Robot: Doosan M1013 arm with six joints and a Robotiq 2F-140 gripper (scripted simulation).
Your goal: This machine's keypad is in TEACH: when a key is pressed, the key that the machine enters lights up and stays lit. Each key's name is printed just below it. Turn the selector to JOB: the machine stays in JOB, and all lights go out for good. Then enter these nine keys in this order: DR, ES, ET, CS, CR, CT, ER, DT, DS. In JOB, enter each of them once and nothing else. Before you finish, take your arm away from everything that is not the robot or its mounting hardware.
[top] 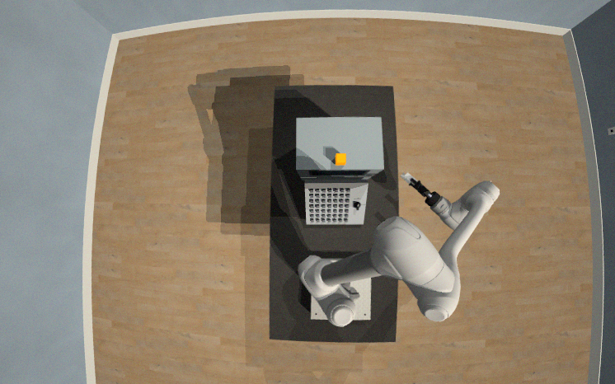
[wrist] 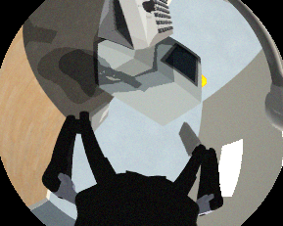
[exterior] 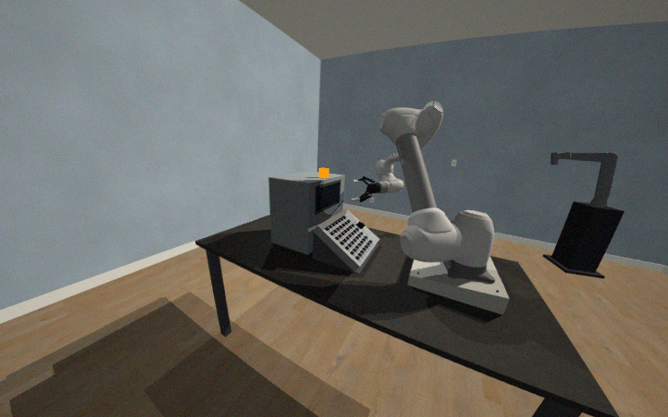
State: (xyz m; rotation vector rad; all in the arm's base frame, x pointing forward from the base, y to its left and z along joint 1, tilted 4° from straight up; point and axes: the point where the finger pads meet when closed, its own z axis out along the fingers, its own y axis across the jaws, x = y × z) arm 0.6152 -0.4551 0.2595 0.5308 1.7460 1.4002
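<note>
The key lies 440 mm to the left of my hand, 180 mm below it and 100 mm behind it. Also, from my hand: sloped keypad (350 mm to the left, 200 mm below, 60 mm behind); black selector knob (250 mm to the left, 150 mm below, 100 mm behind).
</note>
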